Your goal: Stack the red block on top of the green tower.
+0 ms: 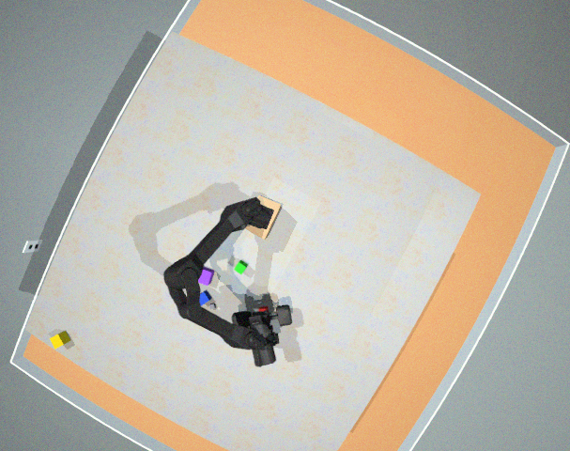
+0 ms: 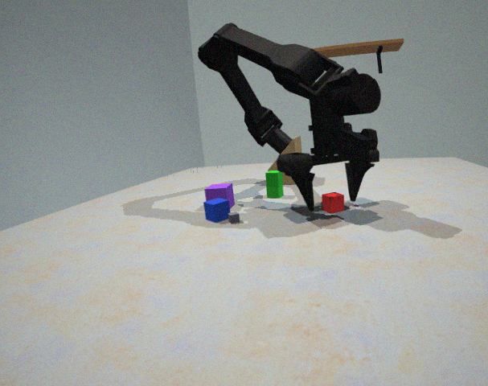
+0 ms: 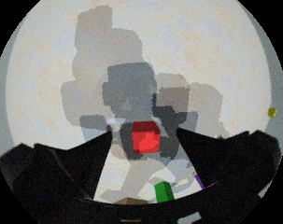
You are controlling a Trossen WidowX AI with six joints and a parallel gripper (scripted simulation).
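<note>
Now: the purple cube 40 mm behind my gripper tip, 230 mm to the right of it and 10 mm above it. From my gripper tip the other things lie so: blue cube: 30 mm ahead, 210 mm to the right, 10 mm above.
</note>
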